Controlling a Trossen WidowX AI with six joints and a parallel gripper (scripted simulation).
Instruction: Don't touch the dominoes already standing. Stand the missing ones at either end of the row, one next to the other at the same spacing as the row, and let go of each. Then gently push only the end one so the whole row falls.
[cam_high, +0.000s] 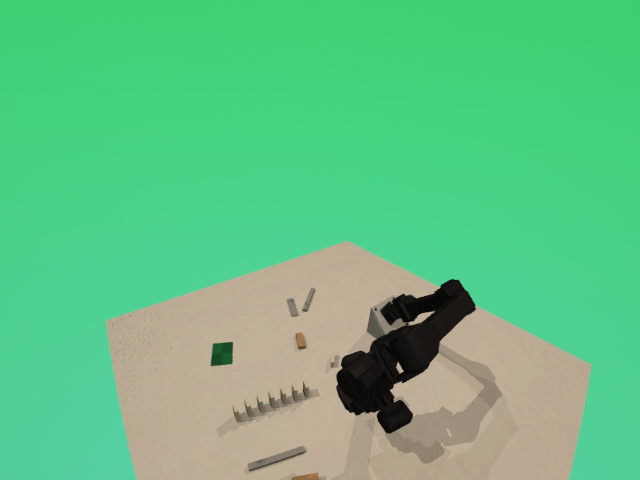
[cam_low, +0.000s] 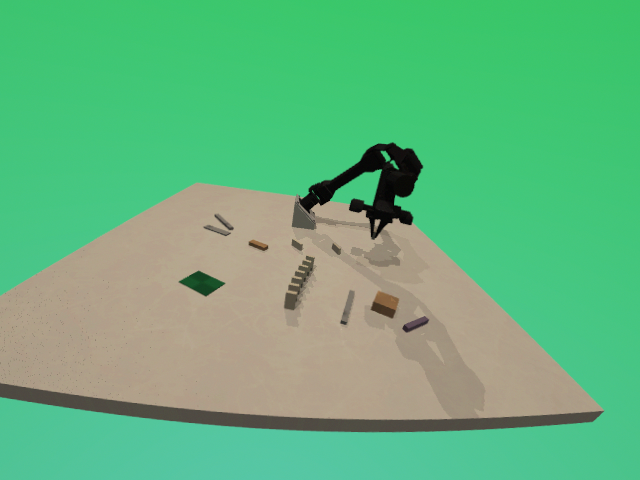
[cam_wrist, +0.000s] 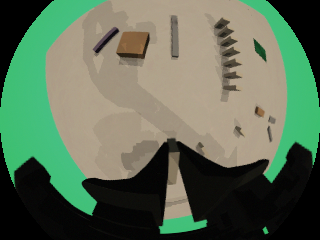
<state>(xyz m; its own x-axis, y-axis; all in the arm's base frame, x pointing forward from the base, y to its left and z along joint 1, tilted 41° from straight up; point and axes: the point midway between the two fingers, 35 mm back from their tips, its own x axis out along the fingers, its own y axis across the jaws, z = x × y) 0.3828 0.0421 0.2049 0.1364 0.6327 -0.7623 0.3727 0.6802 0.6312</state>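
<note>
My gripper tip is now 18 cm short of the brown box, 11 cm above it and 1 cm to the left of it. Round my gripper tip: long grey bar 18 cm ahead, 12 cm below, 11 cm to the right; then purple bar 25 cm ahead, 12 cm below, 5 cm to the left; then green patch 48 cm to the right, 13 cm below, 10 cm ahead.
</note>
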